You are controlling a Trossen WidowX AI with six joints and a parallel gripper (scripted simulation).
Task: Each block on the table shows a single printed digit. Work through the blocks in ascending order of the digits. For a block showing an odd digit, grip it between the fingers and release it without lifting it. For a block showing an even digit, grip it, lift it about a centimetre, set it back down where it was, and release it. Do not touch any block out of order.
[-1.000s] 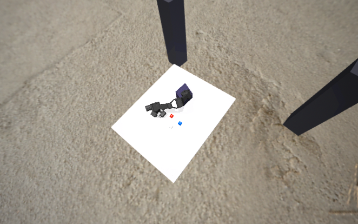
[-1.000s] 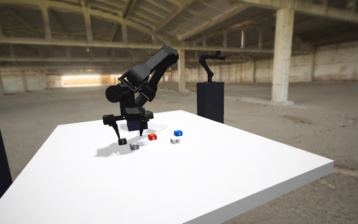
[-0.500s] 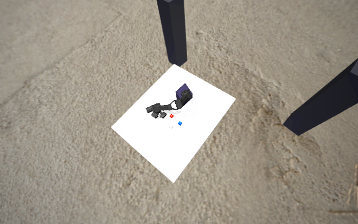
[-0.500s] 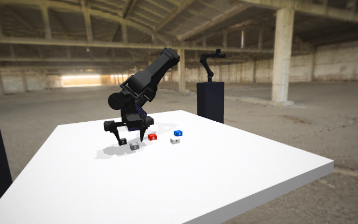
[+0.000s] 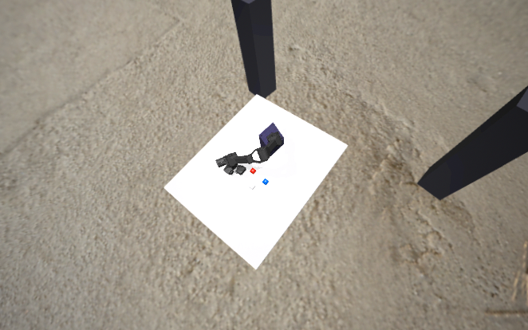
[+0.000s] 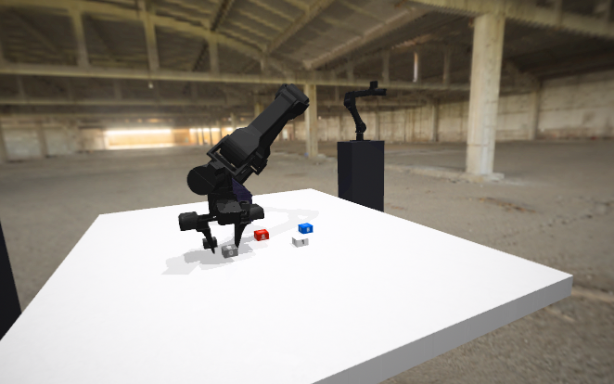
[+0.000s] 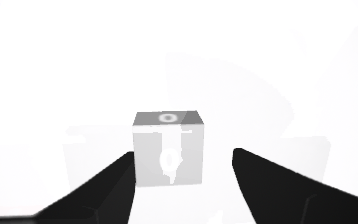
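Now: gripper tip 18 cm to the right of the white block and 1 cm short of it. The rest, counted from my gripper tip: black block (7 cm behind, 3 cm to the right); then grey block (1 cm to the left, 1 cm ahead); then red block (10 cm to the left, 8 cm behind).
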